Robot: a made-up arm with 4 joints. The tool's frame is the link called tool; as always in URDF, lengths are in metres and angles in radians. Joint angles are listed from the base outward. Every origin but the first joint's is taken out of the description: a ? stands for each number. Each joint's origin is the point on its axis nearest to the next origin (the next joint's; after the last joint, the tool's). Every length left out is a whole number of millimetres.
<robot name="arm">
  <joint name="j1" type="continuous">
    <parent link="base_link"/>
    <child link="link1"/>
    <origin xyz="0.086 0.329 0.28" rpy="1.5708 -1.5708 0"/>
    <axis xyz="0 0 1"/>
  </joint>
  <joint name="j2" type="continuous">
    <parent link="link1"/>
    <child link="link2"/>
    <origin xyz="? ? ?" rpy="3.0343 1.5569 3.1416"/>
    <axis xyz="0 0 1"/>
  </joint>
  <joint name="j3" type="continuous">
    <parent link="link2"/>
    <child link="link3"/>
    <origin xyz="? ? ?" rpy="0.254 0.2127 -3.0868"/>
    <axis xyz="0 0 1"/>
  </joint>
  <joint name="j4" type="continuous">
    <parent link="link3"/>
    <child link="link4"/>
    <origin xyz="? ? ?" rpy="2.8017 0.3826 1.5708"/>
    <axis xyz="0 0 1"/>
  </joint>
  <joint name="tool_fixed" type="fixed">
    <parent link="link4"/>
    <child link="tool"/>
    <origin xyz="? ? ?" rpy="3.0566 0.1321 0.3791"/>
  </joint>
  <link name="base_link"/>
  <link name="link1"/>
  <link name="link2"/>
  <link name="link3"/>
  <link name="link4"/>
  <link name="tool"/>
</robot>
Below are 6 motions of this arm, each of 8 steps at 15 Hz.
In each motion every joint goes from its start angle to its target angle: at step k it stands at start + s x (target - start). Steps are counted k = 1, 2, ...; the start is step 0. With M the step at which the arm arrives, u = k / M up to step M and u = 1 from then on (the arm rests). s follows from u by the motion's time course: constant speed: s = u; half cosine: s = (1 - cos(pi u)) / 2; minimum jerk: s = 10 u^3 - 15 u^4 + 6 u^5.
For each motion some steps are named. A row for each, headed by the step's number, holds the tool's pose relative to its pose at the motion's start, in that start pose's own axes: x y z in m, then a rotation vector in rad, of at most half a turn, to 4 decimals.
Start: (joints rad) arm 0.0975 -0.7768 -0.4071 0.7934
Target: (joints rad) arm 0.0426 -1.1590 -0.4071 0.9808
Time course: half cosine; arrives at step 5
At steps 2, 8:
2: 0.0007 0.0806 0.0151 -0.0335 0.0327 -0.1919
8: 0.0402 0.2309 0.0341 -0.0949 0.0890 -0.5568

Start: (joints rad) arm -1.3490 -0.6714 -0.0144 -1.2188
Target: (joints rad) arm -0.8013 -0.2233 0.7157 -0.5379
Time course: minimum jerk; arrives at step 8
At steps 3, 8:
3: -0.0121 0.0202 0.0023 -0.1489 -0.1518 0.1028
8: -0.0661 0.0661 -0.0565 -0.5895 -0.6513 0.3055

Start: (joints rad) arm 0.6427 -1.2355 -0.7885 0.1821
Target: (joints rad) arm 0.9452 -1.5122 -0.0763 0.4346
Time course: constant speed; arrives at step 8
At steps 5, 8:
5: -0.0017 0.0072 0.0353 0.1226 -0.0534 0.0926
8: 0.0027 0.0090 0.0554 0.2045 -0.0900 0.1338

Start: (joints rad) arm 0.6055 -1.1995 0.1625 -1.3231
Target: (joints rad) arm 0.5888 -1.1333 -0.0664 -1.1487
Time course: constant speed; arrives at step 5
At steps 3, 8:
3: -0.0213 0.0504 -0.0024 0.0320 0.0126 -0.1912
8: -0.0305 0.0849 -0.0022 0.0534 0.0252 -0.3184

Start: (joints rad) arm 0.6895 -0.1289 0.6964 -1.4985
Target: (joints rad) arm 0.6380 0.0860 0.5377 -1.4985
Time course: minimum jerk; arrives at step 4
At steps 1, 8:
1: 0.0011 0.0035 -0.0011 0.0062 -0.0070 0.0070
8: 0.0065 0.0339 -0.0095 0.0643 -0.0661 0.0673

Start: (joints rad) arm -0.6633 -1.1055 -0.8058 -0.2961
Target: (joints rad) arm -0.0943 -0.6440 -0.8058 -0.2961
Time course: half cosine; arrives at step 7
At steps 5, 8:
5: 0.0017 -0.1782 -0.0114 0.3768 -0.0076 0.4520
8: 0.0117 -0.2130 -0.0316 0.4682 -0.0336 0.5508

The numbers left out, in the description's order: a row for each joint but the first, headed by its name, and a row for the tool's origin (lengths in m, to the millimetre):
j2: -0.003 0.018 0
j3: 0.235 0.042 0
j4: -0.034 0.081 0
tool: -0.27 -0.018 0

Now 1 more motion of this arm.
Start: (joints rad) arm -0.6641 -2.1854 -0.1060 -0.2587
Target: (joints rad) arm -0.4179 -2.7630 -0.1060 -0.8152
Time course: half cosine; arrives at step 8
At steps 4, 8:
4: 0.0817 -0.0243 0.0266 0.1326 0.1100 0.0054
8: 0.1569 -0.0659 0.0273 0.2697 0.2091 0.0061

